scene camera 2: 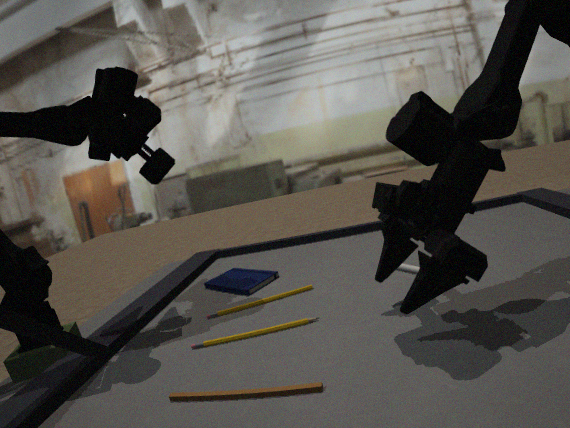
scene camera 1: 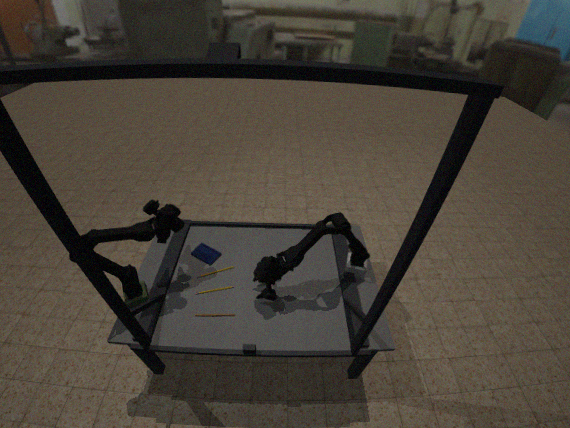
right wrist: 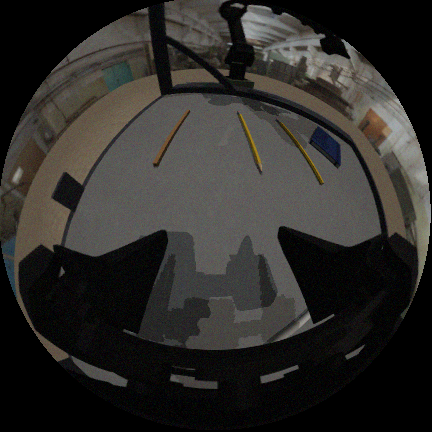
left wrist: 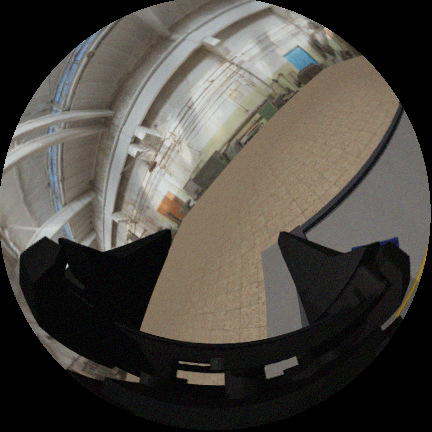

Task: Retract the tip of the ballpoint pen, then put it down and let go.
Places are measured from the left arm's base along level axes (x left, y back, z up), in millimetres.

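Pixels of known places: left gripper, between the fingertips: (scene camera 2: 143, 148) (left wrist: 226, 236); right gripper, between the fingertips: (scene camera 2: 389, 295) (scene camera 1: 254, 289) (right wrist: 223, 234); left arm's base, origin of its link: (scene camera 1: 134, 292) (right wrist: 235, 77); right arm's base, origin of its link: (scene camera 1: 357, 261).
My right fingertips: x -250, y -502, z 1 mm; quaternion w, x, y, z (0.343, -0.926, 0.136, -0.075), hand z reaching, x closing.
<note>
For each thing: its top centre in the pictures, then the offset to it from my right fingertips.
- white ballpoint pen, centre of its top: (right wrist: 316, 311) (scene camera 2: 424, 267) dz -28, dx +79, dy -130 mm
- orange-brown stick, centre of its top: (scene camera 2: 240, 391) (right wrist: 174, 128) (scene camera 1: 214, 314) dz -34, dx -12, dy +207 mm
- blue book, centre of its top: (scene camera 2: 239, 277) (right wrist: 328, 141) (scene camera 1: 205, 252) dz -29, dx +347, dy +121 mm
The white ballpoint pen (scene camera 2: 410, 269) (right wrist: 295, 326) lies on the grey table under my right gripper (scene camera 1: 266, 296) (scene camera 2: 392, 295) (right wrist: 223, 234). In scene camera 2 part of it shows between the dark fingers; in the right wrist view it is partly hidden by the finger at the right. Its tip cannot be made out. My right gripper is open and empty, pointing down low over the table. My left gripper (left wrist: 226, 236) is open and empty, held high at the table's left side in scene camera 1, far from the pen.
Two yellow pencils (scene camera 1: 215, 272) (scene camera 2: 257, 332) (right wrist: 250, 142) and an orange-brown stick (scene camera 1: 215, 315) (scene camera 2: 247, 393) (right wrist: 171, 138) lie left of the right gripper in scene camera 1. A blue book (scene camera 1: 206, 253) (scene camera 2: 242, 281) (right wrist: 326, 146) lies behind them. Dark frame posts (scene camera 1: 425, 217) rise at the table's sides.
</note>
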